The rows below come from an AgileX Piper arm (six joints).
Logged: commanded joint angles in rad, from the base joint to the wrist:
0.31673 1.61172 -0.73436 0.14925 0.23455 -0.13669
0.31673 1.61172 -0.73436 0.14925 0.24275 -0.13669
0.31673 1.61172 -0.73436 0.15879 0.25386 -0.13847
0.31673 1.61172 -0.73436 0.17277 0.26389 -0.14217
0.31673 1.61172 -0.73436 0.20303 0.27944 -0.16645
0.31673 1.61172 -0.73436 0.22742 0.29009 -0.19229
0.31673 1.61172 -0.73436 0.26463 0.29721 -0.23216
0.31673 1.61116 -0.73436 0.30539 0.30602 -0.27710
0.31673 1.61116 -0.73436 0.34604 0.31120 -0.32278
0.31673 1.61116 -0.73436 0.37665 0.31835 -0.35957
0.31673 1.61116 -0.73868 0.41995 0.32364 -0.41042
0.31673 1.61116 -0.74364 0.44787 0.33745 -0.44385
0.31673 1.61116 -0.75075 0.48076 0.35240 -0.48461
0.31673 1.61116 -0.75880 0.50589 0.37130 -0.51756
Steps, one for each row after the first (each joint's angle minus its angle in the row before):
0.00000 0.00000 0.00000 0.00000 0.00820 0.00000
0.00000 0.00000 0.00000 0.00954 0.01111 -0.00178
0.00000 0.00000 0.00000 0.01398 0.01003 -0.00370
0.00000 0.00000 0.00000 0.03026 0.01555 -0.02428
0.00000 0.00000 0.00000 0.02439 0.01065 -0.02584
0.00000 0.00000 0.00000 0.03721 0.00712 -0.03987
0.00000 -0.00056 0.00000 0.04076 0.00881 -0.04494
0.00000 0.00000 0.00000 0.04065 0.00518 -0.04568
0.00000 0.00000 0.00000 0.03061 0.00715 -0.03679
0.00000 0.00000 -0.00432 0.04330 0.00529 -0.05085
0.00000 0.00000 -0.00496 0.02792 0.01381 -0.03343
0.00000 0.00000 -0.00711 0.03289 0.01495 -0.04076
0.00000 0.00000 -0.00805 0.02513 0.01890 -0.03295

